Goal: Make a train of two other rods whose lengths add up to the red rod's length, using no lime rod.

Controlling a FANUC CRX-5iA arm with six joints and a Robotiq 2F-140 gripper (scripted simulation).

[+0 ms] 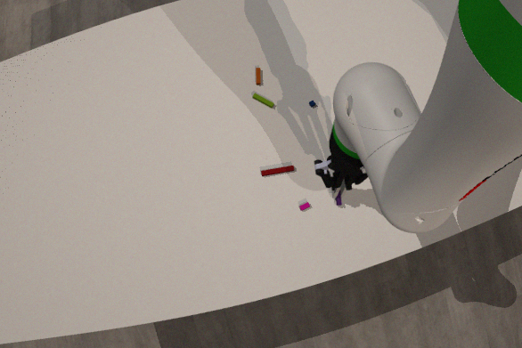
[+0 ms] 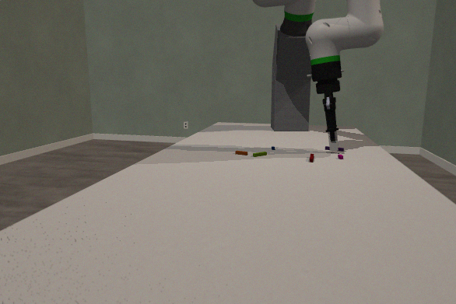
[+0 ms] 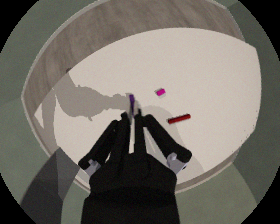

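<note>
My hand is 1 cm past the blue rod, 20 cm to the left of it and 4 cm above it. Round my hand: purple rod: 3 cm below; magenta rod: 8 cm ahead, 1 cm to the left, 4 cm below; red rod: 11 cm ahead, 8 cm to the right, 4 cm below.
</note>
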